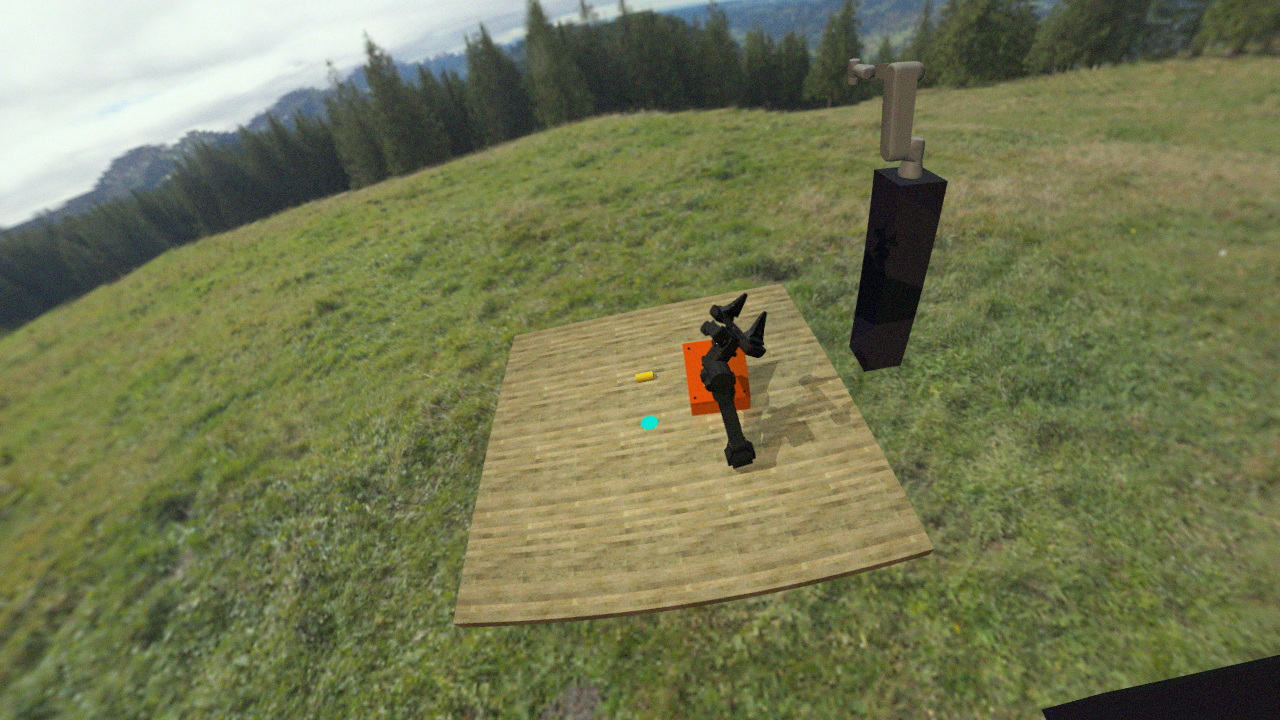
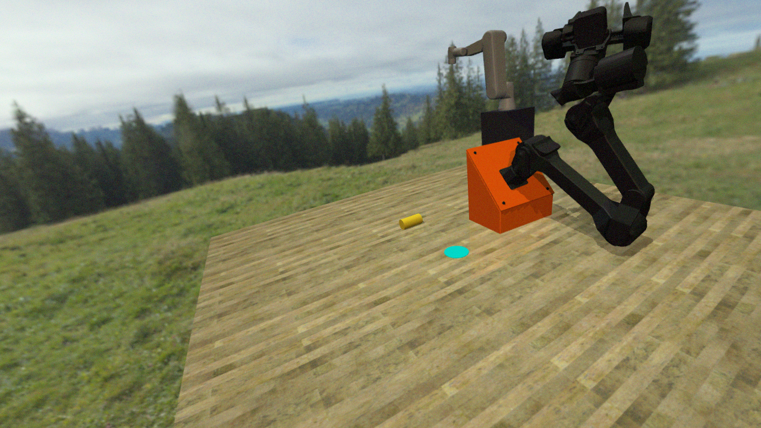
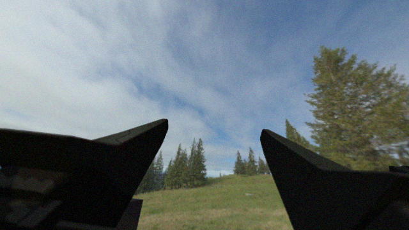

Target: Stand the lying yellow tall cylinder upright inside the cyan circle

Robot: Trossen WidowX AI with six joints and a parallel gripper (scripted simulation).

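My gripper tip is 350 mm short of the yellow tall cylinder, 310 mm to the left of it and 480 mm above it. Also, from my gripper tip: cyan circle 340 mm ahead, 100 mm to the right, 500 mm below.
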